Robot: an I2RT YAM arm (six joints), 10 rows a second.
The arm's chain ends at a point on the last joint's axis. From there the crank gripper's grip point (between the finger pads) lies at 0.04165 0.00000 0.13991 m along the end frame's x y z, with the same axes.
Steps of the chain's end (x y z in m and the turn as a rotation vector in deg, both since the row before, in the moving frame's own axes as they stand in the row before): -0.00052, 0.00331, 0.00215, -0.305, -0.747, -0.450; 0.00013, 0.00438, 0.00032, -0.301, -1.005, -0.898; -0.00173, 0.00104, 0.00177, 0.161, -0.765, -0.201; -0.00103, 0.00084, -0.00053, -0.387, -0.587, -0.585; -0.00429, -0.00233, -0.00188, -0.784, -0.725, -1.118; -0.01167, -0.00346, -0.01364, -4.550, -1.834, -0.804
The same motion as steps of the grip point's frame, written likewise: -0.00235, 0.00374, 0.00268, -0.305, -0.747, -0.450; -0.00233, 0.00448, 0.00103, -0.301, -1.005, -0.898; -0.00360, 0.00050, 0.00231, 0.161, -0.765, -0.201; -0.00246, 0.00137, -0.00011, -0.387, -0.587, -0.585; -0.00605, -0.00121, -0.00137, -0.784, -0.725, -1.118; -0.01609, 0.00714, -0.01280, -4.550, -1.834, -0.804
